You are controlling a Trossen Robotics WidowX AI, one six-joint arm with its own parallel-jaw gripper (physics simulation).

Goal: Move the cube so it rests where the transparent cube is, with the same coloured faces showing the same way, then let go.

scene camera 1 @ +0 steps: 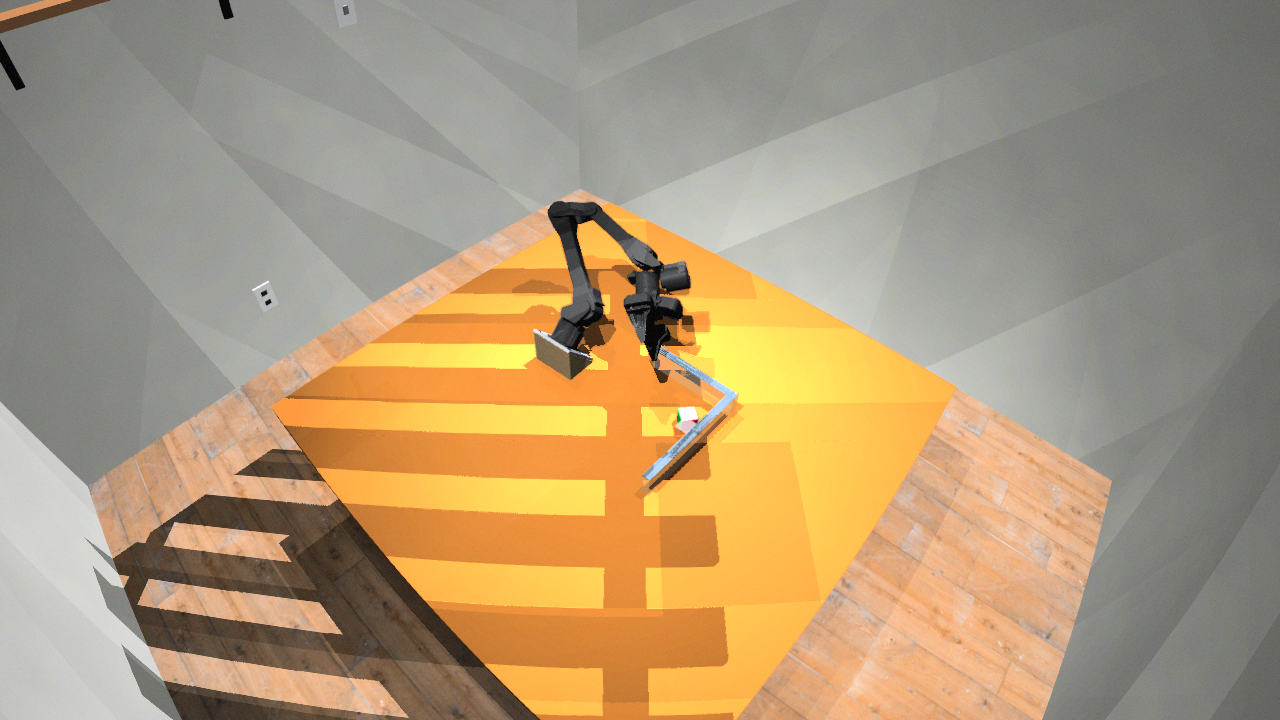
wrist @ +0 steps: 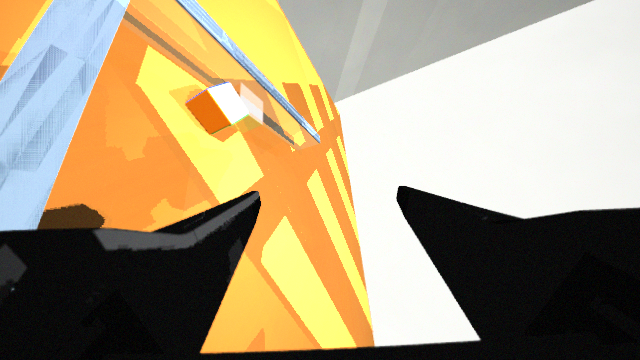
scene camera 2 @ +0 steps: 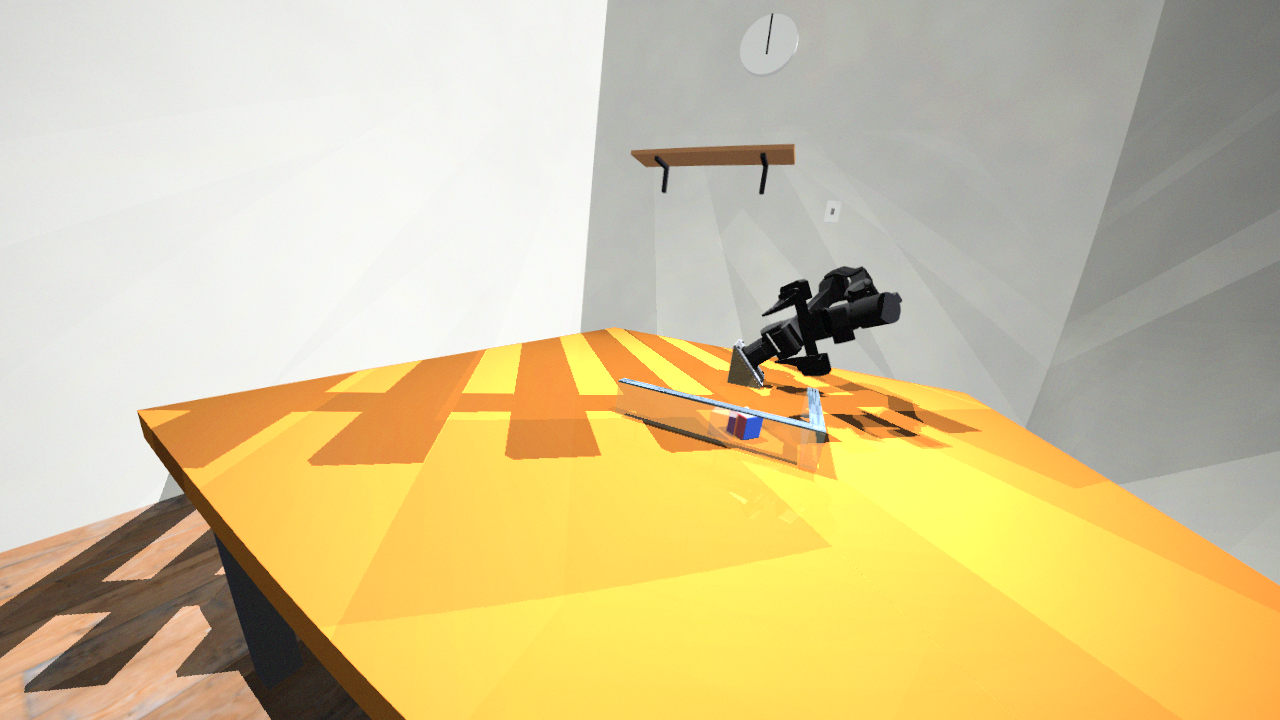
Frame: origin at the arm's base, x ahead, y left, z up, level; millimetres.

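Where they show: gripper, fingertip midpoint: (scene camera 1: 648,351) (wrist: 328,195) (scene camera 2: 769,338); arm's base, link origin: (scene camera 1: 562,343) (scene camera 2: 749,357).
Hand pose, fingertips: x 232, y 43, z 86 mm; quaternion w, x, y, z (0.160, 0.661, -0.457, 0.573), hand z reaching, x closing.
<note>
Each offset is from my fingertips to the top centre of the thing. Level surfaces: height alone.
The cube @[dx +129, dy -10, dz -108 mm] (scene camera 1: 687,414) (scene camera 2: 744,426) (wrist: 212,111) rests on the table inside the corner of an L-shaped see-through wall. Its top is white in scene camera 1, with green at the left. Scene camera 2 shows blue and red sides, and the wrist view an orange side. The transparent cube @[dx +147, dy -41, dz -108 mm] (wrist: 253,102) is faint, close beside the cube toward the long wall, and partly hidden by it in the wrist view. My gripper (scene camera 1: 650,351) (scene camera 2: 770,337) (wrist: 328,195) is open and empty, raised above the table near the end of the shorter wall, away from the cube.
The L-shaped wall (scene camera 1: 671,453) (scene camera 2: 680,396) (wrist: 225,38) is low, clear-sided and has a pale blue top edge. Its long arm stands close to both cubes. The arm's base plate (scene camera 1: 559,356) (scene camera 2: 742,368) stands on the orange table @[dz -148 mm] (scene camera 1: 537,573) (scene camera 2: 572,626).
</note>
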